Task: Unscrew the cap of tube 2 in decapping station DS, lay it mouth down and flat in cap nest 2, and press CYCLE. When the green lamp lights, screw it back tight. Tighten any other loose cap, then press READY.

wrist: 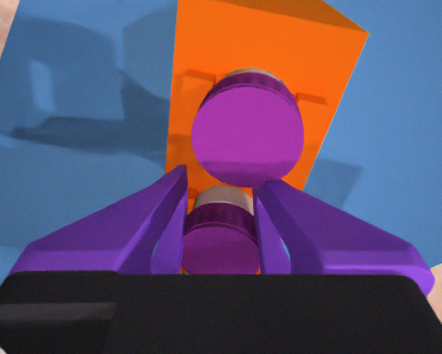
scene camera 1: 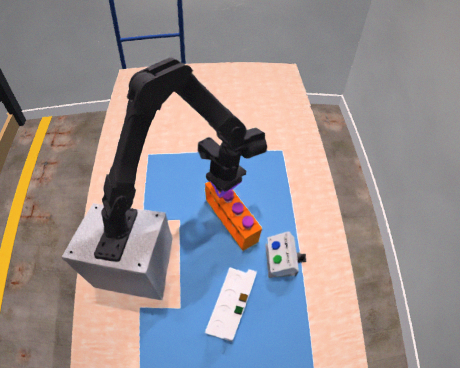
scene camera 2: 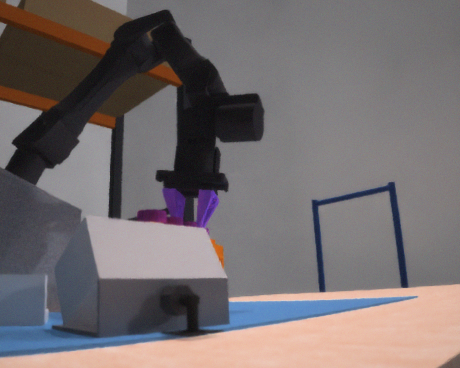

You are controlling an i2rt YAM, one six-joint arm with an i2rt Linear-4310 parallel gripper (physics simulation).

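Places are measured from the arm's base along level axes (x back, y left, z down), in centimetres.
Where they show: gripper, fingertip midpoint: [wrist: 220, 177] [scene camera 1: 222, 194]; arm's base, link origin: [scene camera 1: 117, 233] [scene camera 2: 11, 192].
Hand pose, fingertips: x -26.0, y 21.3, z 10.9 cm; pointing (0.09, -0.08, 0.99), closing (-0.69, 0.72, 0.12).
Things, the pixels of their top centre, and the offset from my fingertips. "spot": a spot on its surface instead. Level surfaces: height alone.
- orange decapping station, top centre: [wrist: 213, 260] [scene camera 1: 232, 203] dx -3.2, dy -3.4, dz -0.6 cm
- purple cap, top centre: [wrist: 218, 258] [scene camera 1: 228, 193] dx -1.7, dy -1.3, dz -2.6 cm
- far end cap, top centre: [wrist: 246, 142] dx +1.4, dy +2.9, dz -2.4 cm
- white nest plate, surface spot: [scene camera 1: 215, 324] spot: dx -0.8, dy -38.6, dz +9.1 cm
- grey button box, top centre: [scene camera 2: 140, 225] [scene camera 1: 285, 249] dx -19.2, dy -16.4, dz +1.3 cm
- brown square, surface spot: [scene camera 1: 243, 297] spot: dx -8.1, dy -30.8, dz +4.4 cm
- blue mat, surface height: dz +9.8 cm
- wooden table, surface height: dz +10.0 cm
The orange decapping station [scene camera 1: 233, 227] [wrist: 210, 30] stands on the mat with several purple-capped tubes in a row; tube numbers are unreadable. My gripper [scene camera 1: 224, 192] [scene camera 2: 190, 222] [wrist: 220, 177] points down over its far part, shut on the purple cap [scene camera 1: 228, 196] [wrist: 220, 250] second from the far end. This cap is upright and over its tube. The far end cap [wrist: 247, 135] is beside the fingertips, hidden in scene camera 1. The white nest plate [scene camera 1: 215, 324] has empty round nests; its green square [scene camera 1: 239, 310] looks dark. The grey button box [scene camera 1: 287, 240] [scene camera 2: 160, 255] has blue [scene camera 1: 275, 245] and green [scene camera 1: 277, 259] buttons.
Two more purple caps [scene camera 1: 238, 208] [scene camera 1: 247, 221] stand in the station's near part. The grey arm base block [scene camera 1: 117, 265] is at the left. The nest plate also carries a brown square [scene camera 1: 243, 297]. The blue mat [scene camera 1: 170, 175] lies on the wooden table [scene camera 1: 332, 270].
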